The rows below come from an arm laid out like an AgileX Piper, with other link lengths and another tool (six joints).
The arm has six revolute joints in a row. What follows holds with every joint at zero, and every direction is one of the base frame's. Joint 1 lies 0.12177 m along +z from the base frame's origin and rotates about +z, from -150.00 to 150.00 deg. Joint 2 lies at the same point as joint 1 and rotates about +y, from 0.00 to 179.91 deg. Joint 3 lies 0.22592 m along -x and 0.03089 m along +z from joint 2 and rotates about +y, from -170.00 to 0.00 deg. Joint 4 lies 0.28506 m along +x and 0.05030 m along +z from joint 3 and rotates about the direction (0.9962, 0, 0.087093), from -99.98 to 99.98 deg. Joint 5 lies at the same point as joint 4 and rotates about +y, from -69.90 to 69.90 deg. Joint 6 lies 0.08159 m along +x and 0.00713 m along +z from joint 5 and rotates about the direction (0.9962, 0, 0.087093), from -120.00 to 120.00 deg. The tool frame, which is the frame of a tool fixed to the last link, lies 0.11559 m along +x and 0.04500 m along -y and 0.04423 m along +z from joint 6; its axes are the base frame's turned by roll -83.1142, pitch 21.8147 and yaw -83.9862 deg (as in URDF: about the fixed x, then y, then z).
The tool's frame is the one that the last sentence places.
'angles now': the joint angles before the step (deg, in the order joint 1, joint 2, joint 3, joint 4, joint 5, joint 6). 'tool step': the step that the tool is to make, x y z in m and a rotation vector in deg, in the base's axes. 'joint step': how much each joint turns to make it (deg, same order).
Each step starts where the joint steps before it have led.
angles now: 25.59, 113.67, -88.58, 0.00, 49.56, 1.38
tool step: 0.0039, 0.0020, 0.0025, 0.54, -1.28, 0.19
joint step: 0.00, 0.00, 0.01, 0.01, -1.40, -0.21
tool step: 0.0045, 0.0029, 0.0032, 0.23, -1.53, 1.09
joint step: 0.00, -0.01, 0.00, 0.00, -1.47, -1.18
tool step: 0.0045, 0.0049, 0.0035, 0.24, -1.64, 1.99
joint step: 0.00, -0.01, 0.01, 0.51, -1.58, -2.38
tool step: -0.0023, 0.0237, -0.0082, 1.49, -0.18, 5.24
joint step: 1.11, 1.32, -0.02, 4.25, -1.92, -6.33
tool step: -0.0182, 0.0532, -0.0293, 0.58, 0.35, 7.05
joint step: 5.43, 4.12, -0.04, 2.45, -3.86, -3.30
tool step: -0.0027, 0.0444, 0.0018, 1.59, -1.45, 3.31
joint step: 4.08, 4.05, -5.64, 0.26, -0.56, 0.67
